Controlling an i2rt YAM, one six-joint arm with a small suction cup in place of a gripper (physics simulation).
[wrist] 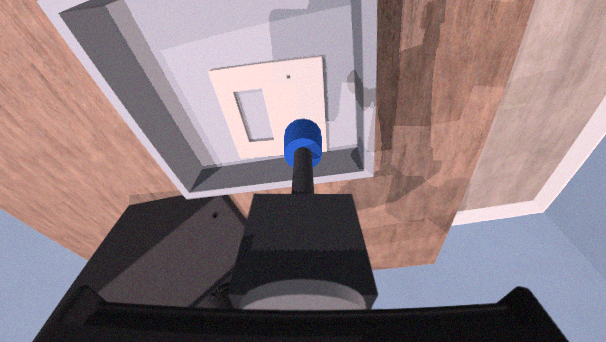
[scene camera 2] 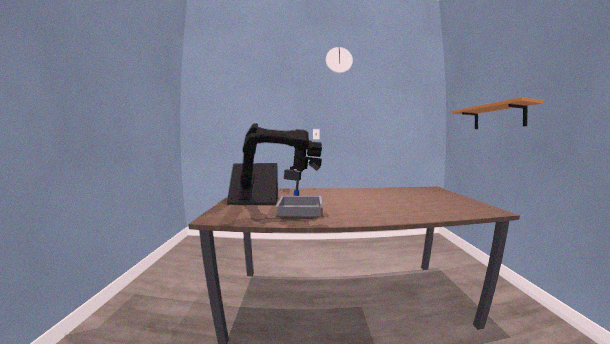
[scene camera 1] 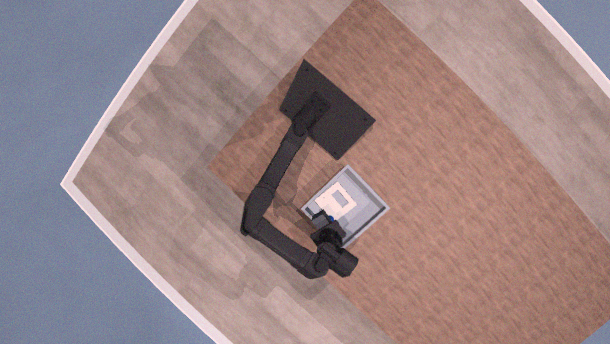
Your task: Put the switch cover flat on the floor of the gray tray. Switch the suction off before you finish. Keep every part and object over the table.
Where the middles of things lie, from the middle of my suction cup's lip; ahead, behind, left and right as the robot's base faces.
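From my suction cup: gray tray (scene camera 1: 370, 207), 20 mm ahead of it, 60 mm to the left of it, 80 mm below it; white switch cover (scene camera 1: 326, 201), 40 mm to the left of it, 20 mm behind it, 100 mm below it.
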